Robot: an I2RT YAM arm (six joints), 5 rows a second.
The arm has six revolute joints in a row. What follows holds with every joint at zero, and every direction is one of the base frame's. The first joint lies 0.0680 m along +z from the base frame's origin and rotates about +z. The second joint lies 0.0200 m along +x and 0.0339 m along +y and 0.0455 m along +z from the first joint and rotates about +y. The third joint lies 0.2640 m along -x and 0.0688 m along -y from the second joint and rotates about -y. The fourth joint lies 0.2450 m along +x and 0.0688 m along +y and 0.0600 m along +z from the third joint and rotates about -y. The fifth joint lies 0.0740 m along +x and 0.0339 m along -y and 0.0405 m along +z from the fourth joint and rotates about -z. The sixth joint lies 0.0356 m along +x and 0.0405 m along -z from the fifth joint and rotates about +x. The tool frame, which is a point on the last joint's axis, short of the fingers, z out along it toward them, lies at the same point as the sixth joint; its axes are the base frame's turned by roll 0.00, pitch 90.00 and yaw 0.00 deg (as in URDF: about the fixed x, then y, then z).
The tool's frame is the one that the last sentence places.
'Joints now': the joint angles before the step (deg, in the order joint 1, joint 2, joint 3, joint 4, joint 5, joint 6). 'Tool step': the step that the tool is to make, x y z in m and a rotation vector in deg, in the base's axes. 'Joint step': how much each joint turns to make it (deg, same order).
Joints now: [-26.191 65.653 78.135 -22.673 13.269 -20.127]
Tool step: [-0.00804 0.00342 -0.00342 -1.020 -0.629 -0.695]
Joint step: [0.000 -2.280 -2.545 1.404 0.791 -0.528]
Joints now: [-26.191 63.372 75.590 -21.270 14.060 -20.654]
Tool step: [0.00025 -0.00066 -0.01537 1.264 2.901 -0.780]
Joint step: [-0.001 -0.528 -2.635 -1.054 0.792 0.000]
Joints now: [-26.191 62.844 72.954 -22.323 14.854 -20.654]
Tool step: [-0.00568 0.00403 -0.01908 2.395 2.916 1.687]
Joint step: [-0.001 -2.109 -3.953 -1.935 -1.847 0.438]
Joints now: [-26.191 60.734 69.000 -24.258 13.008 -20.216]
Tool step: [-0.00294 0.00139 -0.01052 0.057 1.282 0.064]
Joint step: [0.000 -1.232 -2.640 0.351 0.085 -0.525]
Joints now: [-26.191 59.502 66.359 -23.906 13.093 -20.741]
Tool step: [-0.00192 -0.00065 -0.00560 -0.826 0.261 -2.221]
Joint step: [0.000 -0.703 -1.757 1.229 2.374 -0.177]
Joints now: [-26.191 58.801 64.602 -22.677 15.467 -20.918]
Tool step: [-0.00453 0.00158 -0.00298 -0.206 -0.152 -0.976]
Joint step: [-0.001 -1.233 -1.319 0.265 0.968 0.176]
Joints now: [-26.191 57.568 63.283 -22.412 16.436 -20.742]
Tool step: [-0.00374 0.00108 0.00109 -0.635 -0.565 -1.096]
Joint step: [-0.001 -0.880 -0.444 0.352 1.141 0.000]
